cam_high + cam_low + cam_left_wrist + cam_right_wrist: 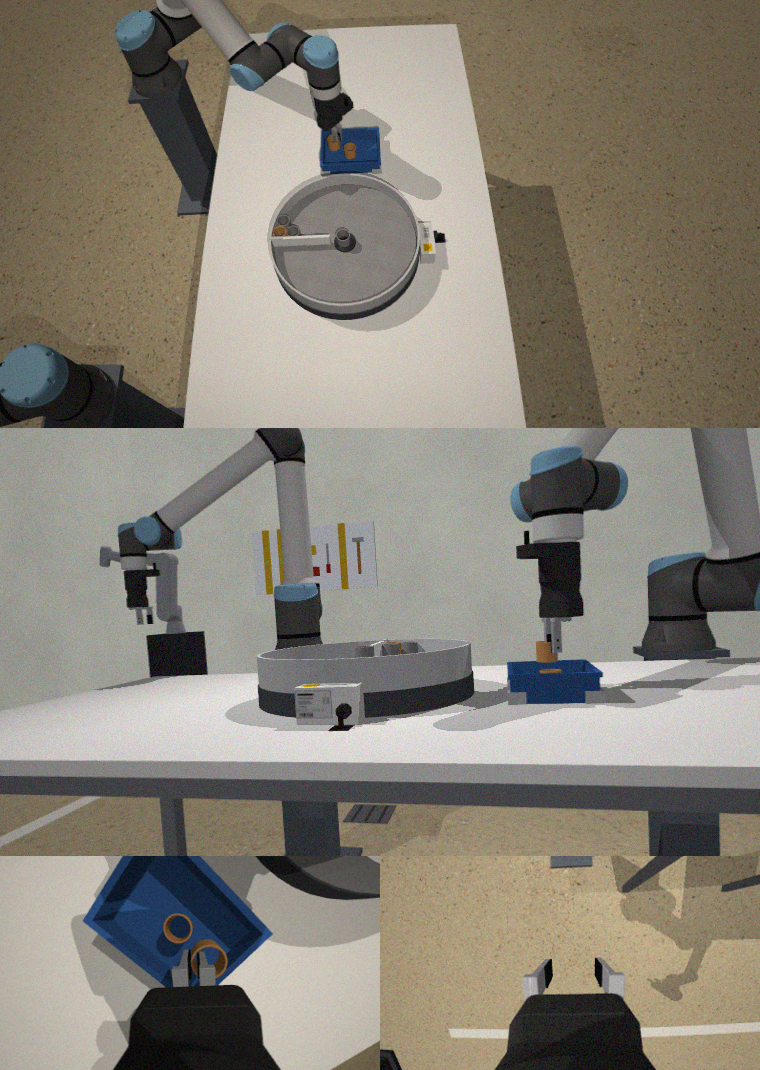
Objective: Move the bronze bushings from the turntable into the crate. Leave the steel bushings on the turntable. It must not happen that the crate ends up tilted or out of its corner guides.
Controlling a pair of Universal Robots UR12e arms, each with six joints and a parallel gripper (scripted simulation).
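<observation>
My left gripper is now 4 cm short of the blue crate, 1 cm to the left of it and 6 cm above it.
</observation>
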